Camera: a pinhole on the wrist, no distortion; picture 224 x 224 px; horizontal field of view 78.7 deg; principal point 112.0 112.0 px. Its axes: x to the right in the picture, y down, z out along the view. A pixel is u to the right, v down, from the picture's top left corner.
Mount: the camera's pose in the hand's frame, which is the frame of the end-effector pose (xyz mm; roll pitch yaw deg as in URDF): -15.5 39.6 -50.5 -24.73 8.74 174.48
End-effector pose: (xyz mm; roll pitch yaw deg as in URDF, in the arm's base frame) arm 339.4 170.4 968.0 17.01 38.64 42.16
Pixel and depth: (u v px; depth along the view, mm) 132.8 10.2 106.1
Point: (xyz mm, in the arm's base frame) 323.7 217.3 1070.3
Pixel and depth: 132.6 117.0 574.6
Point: 607.8 -23.4 1379.8
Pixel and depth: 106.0 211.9 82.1
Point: 347.1 115.2 973.6
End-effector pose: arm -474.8 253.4 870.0 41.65 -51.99 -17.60
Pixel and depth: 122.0 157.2 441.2
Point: -691.0 -83.6 787.5
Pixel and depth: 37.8 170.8 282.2
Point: -506.1 -15.5 934.2
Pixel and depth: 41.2 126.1 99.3
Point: -492.9 218.2 897.0
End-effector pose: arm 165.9 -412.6 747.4 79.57 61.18 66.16
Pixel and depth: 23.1 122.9 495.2
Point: 577.1 -621.7 490.9
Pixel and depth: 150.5 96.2 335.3
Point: 367.0 -594.1 891.5
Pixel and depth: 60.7 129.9 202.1
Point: 283.7 -498.9 704.3
